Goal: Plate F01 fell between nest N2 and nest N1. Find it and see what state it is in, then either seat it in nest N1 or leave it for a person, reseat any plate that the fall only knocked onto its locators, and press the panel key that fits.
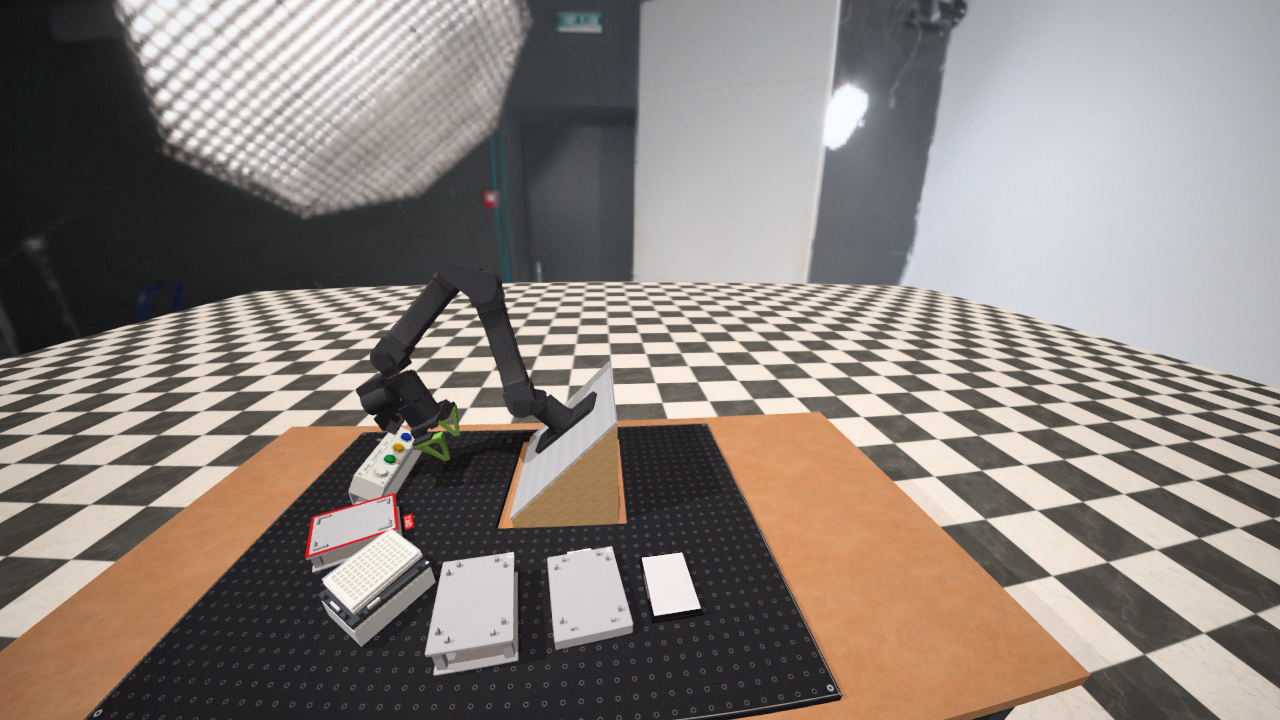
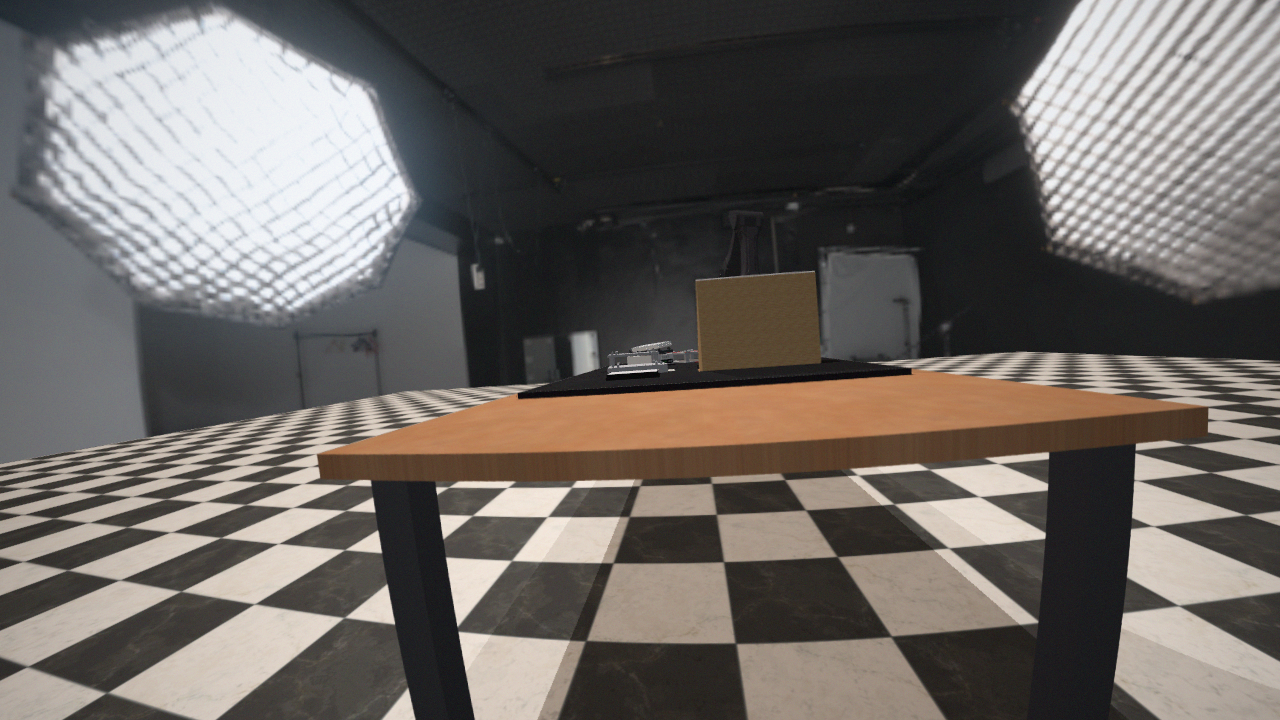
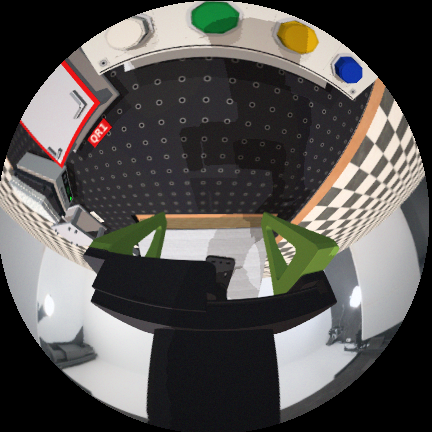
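Seen in the pictures: gripper, fingertip midpoint: [image 1: 453, 447] [image 3: 213, 217]; arm's base, link origin: [image 1: 566, 424] [image 2: 758, 316].
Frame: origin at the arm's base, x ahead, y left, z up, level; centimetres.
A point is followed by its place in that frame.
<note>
My gripper [image 1: 444, 436] @(x 4.8, y -26.9, z -4.7 cm) [image 3: 213, 217] @(x 4.8, y -26.9, z -4.7 cm) is open and empty, over the black mat beside the button panel [image 1: 364, 484] @(x 16.5, y -43.1, z -8.0 cm) [image 3: 170, 31]. The panel has a white button [image 1: 381, 471] @(x 12.9, y -40.9, z -6.9 cm) [image 3: 126, 34], a green button [image 1: 390, 458] @(x 7.9, y -41.9, z -6.9 cm) [image 3: 215, 17], a yellow button [image 1: 398, 446] @(x 2.9, y -42.8, z -6.8 cm) [image 3: 298, 36] and a blue button [image 1: 405, 437] @(x -1.5, y -43.6, z -6.9 cm) [image 3: 348, 69]. A white welled plate [image 1: 374, 569] @(x 39.0, y -24.8, z -5.9 cm) [image 3: 34, 197] @(x 32.7, y -27.8, z -5.7 cm) sits on a grey device, looking tilted. Two grey nests with corner locators, a left one [image 1: 474, 598] @(x 40.6, y -7.4, z -8.2 cm) and a right one [image 1: 588, 592] @(x 35.6, y 9.7, z -11.4 cm), bear no plate. No F01, N1 or N2 label is readable.
A red-bordered tray [image 1: 353, 526] @(x 27.0, y -38.7, z -9.8 cm) [image 3: 52, 112] stands between panel and device, with a red QR1 tag [image 1: 408, 522] @(x 20.8, y -31.2, z -13.5 cm) [image 3: 99, 132] @(x 20.2, y -31.5, z -13.5 cm). A white flat rectangle [image 1: 670, 582] @(x 32.3, y 23.6, z -12.3 cm) lies right of the nests. The arm's wooden wedge base [image 1: 572, 490] @(x 17.4, y 4.2, z -5.0 cm) [image 2: 759, 320] @(x 0.4, y 11.1, z -1.6 cm) stands behind them.
</note>
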